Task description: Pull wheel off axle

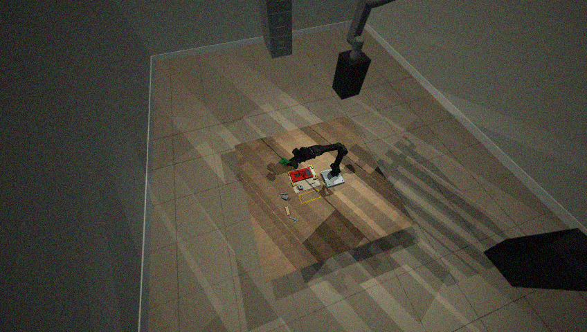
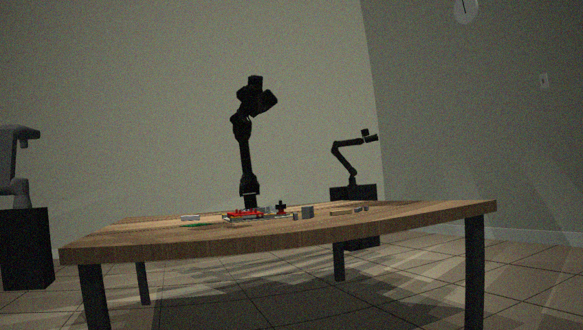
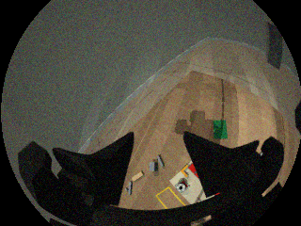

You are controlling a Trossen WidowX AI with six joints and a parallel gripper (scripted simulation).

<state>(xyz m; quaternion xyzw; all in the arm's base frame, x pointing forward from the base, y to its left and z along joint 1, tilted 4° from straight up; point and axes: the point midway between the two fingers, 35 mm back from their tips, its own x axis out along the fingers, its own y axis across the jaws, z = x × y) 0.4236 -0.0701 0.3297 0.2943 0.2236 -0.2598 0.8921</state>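
The wheel is 32 cm below my gripper tip, 11 cm to the left of it and 7 cm behind it. The rest, counted from my gripper tip: green plate (36 cm below, 22 cm to the right, 5 cm behind); tan bar (35 cm below, 25 cm to the left, 12 cm ahead); grey block (34 cm below, 14 cm to the left, 9 cm ahead).
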